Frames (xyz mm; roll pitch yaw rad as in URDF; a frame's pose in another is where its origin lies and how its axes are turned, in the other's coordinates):
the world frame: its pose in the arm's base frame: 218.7 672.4 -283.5 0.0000 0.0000 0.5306
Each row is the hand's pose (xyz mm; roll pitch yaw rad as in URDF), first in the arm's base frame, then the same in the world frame.
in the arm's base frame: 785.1 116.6 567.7 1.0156 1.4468 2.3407
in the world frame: 207.3 -766.0 851.2 1.0156 1.4468 1.8101
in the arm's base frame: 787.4 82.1 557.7 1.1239 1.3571 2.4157
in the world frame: 191.8 -796.9 841.2 1.1239 1.3571 1.8851
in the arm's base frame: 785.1 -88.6 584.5 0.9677 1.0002 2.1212
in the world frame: 103.4 -943.0 868.0 0.9677 1.0002 1.5906
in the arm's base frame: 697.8 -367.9 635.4 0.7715 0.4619 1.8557
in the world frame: -113.2 -1139.7 918.9 0.7715 0.4619 1.3251
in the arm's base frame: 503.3 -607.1 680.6 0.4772 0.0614 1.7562
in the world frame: -402.0 -1247.6 964.1 0.4772 0.0614 1.2256
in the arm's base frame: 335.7 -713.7 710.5 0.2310 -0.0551 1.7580
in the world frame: -600.5 -1254.7 994.0 0.2310 -0.0551 1.2274
